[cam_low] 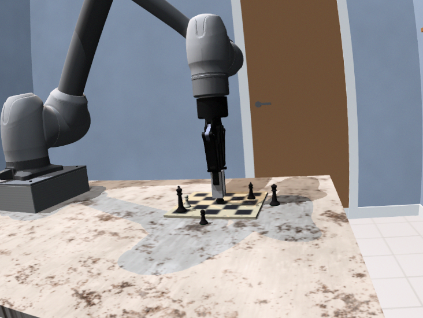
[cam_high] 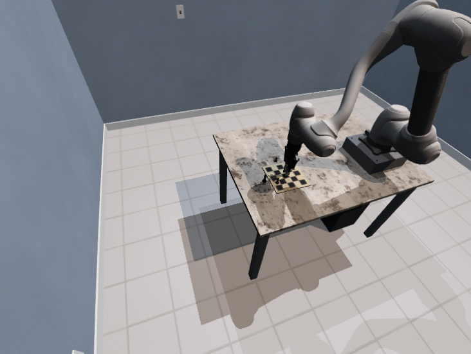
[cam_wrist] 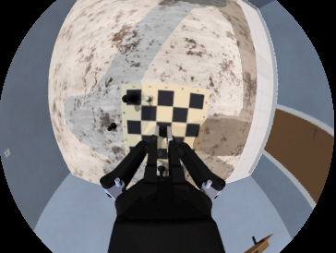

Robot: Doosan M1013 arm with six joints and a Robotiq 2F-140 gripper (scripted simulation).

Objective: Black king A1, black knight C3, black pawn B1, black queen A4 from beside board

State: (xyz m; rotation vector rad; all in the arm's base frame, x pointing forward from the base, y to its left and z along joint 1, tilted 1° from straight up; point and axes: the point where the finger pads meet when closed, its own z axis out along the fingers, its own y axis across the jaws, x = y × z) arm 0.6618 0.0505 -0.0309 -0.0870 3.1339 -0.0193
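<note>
Right now my hand is 50 mm above the small chessboard. Round my hand: black king (80 mm to the right, 70 mm behind, 20 mm below); then white pawn (70 mm behind, 40 mm to the right, 40 mm below); then black pawn (140 mm to the right, 40 mm below, 10 mm ahead).
</note>
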